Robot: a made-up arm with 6 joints. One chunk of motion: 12 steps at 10 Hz.
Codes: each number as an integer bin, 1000 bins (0 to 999) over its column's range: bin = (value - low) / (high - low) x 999, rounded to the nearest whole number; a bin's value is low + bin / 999 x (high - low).
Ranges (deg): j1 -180.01..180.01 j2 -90..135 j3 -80.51..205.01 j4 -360.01..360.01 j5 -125..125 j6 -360.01..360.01
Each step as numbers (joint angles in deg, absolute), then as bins.
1 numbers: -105.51 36.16 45.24 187.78 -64.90 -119.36
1 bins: 207 560 440 760 240 334
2 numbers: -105.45 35.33 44.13 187.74 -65.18 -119.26
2 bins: 207 556 436 760 239 334
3 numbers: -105.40 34.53 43.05 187.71 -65.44 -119.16
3 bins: 207 553 432 760 238 334
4 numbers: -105.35 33.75 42.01 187.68 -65.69 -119.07
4 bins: 207 549 429 760 237 334
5 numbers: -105.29 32.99 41.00 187.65 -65.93 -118.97
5 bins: 207 546 425 760 236 334
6 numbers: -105.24 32.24 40.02 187.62 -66.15 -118.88
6 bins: 207 543 422 760 235 335
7 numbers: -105.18 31.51 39.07 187.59 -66.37 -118.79
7 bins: 208 540 418 760 234 335
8 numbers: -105.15 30.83 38.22 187.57 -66.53 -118.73
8 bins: 208 536 415 760 234 335
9 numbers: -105.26 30.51 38.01 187.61 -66.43 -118.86
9 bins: 207 535 415 760 234 335
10 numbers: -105.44 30.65 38.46 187.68 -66.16 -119.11
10 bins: 207 536 416 760 235 334
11 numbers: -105.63 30.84 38.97 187.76 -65.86 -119.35
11 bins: 206 537 418 760 236 334
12 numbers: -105.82 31.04 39.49 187.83 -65.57 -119.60
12 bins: 206 537 420 760 237 334
